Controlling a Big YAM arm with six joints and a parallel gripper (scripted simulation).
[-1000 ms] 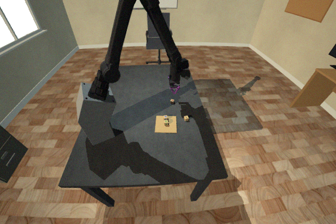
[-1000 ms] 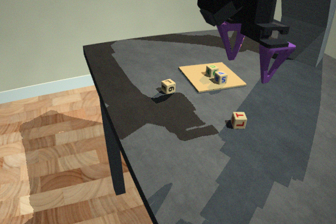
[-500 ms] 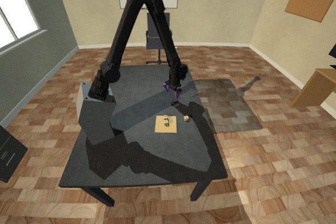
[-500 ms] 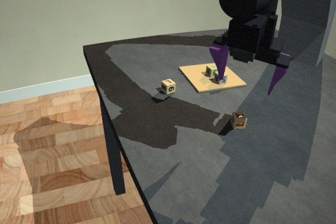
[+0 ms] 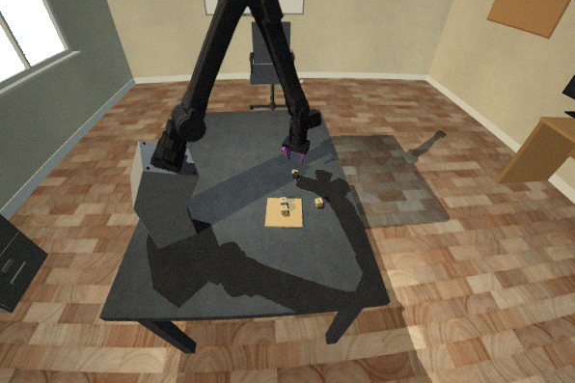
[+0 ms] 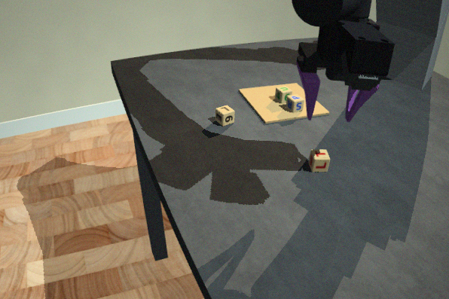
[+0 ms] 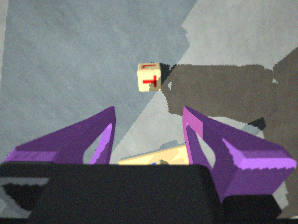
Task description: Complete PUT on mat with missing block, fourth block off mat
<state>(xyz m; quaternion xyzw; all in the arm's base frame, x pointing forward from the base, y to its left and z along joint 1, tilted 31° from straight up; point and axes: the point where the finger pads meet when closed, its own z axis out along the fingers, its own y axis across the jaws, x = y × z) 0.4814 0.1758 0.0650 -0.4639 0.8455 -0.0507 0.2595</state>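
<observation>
The T block lies 80 mm below my hand. The rest, counted from my hand: mat: 200 mm to the right, 90 mm below, 80 mm behind.
</observation>
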